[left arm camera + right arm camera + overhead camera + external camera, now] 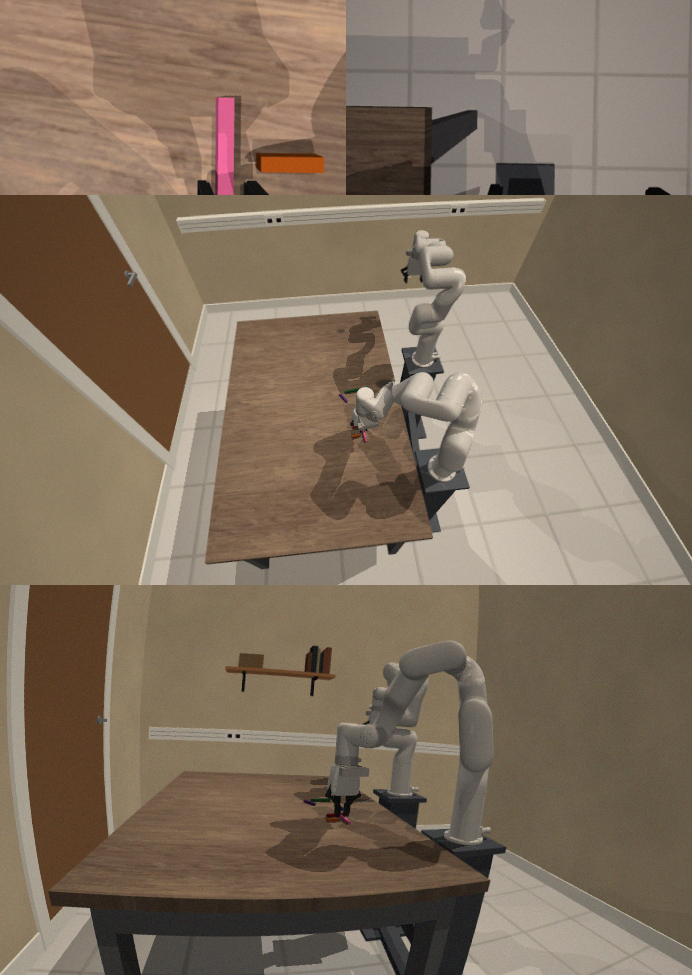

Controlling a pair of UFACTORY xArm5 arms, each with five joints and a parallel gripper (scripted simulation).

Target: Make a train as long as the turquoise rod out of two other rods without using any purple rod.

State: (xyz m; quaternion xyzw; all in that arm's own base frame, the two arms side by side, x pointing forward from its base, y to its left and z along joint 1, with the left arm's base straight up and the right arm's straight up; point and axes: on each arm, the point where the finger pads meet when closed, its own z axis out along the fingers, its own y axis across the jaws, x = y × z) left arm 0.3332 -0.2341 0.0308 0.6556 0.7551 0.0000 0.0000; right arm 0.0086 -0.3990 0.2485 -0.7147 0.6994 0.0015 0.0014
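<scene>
Right now my left hand is 30 mm above the pink rod, 20 mm to the right of it and 10 mm past it. From my left hand the other things lie so: blue rod 120 mm to the right, 30 mm below, 20 mm behind; orange rod 40 mm ahead, 30 mm to the left, 30 mm below; red rod 30 mm below, 20 mm to the right, 10 mm ahead.
</scene>
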